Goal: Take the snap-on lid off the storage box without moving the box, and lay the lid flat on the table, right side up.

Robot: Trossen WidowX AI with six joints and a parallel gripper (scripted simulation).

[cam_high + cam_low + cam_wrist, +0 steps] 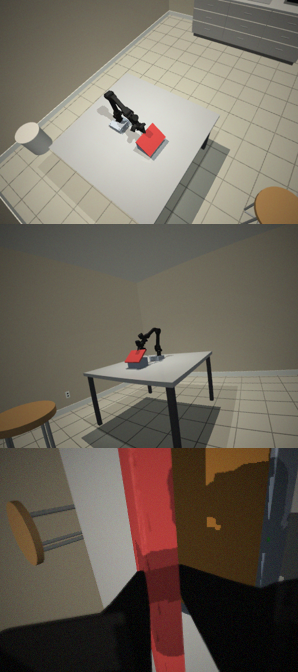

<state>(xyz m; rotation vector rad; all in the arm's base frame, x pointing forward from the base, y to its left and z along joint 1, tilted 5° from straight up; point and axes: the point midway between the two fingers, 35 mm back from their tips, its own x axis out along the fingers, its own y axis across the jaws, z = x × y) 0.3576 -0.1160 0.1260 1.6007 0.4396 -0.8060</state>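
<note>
The red lid lies 70 mm ahead of my gripper tip, 20 mm to the right of it and 50 mm below it. The rest, counted from my gripper tip: storage box: 40 mm ahead, 10 mm to the right, 140 mm below.
</note>
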